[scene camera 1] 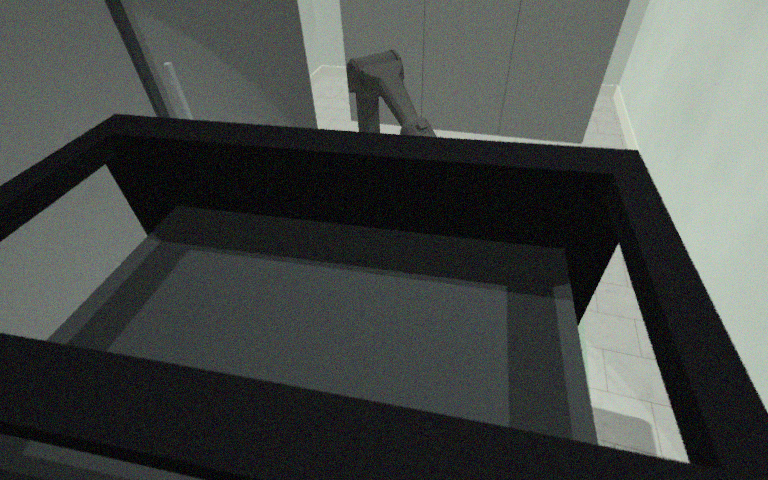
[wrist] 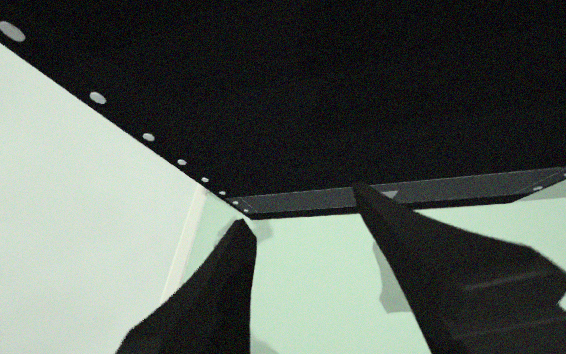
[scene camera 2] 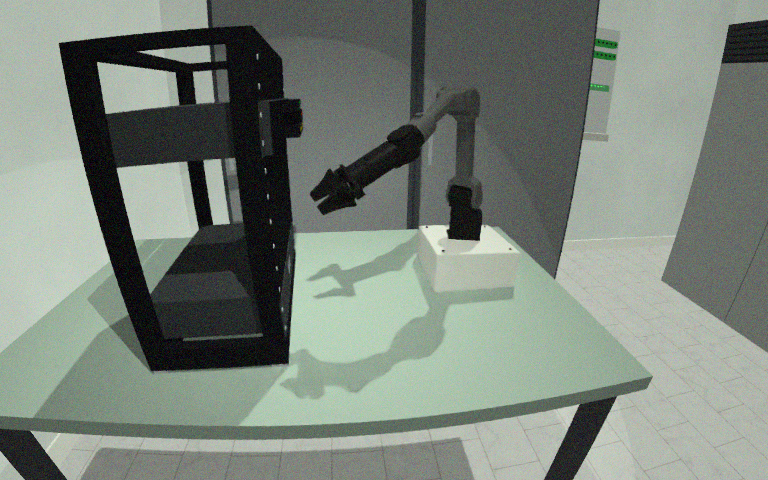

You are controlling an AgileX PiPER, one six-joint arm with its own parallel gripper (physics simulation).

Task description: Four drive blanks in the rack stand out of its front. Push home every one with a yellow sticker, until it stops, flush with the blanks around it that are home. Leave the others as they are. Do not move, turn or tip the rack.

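The black rack (scene camera 1: 362,147) (scene camera 2: 101,215) (wrist: 300,100) stands upright at the left of the table in scene camera 2. At least one drive blank (scene camera 2: 291,118) stands out of the upper part of its front, with a small trace of yellow at its outer edge. The separate blanks and their stickers cannot be told apart. The blank faces do not show in scene camera 1. My gripper (scene camera 2: 317,203) (wrist: 299,213) is open and empty. It hangs in front of the rack, lower than the protruding blank and apart from the rack front, tilted downward. In scene camera 1 it is hidden behind the rack.
The green table (scene camera 2: 509,339) (wrist: 310,280) carries the rack and the white base block (scene camera 2: 472,271) of the arm (scene camera 1: 390,79) (scene camera 2: 464,147). A grey panel (wrist: 310,202) spans the rack's lower front. Tall grey cabinets (scene camera 1: 481,67) (scene camera 2: 719,169) stand beyond the table.
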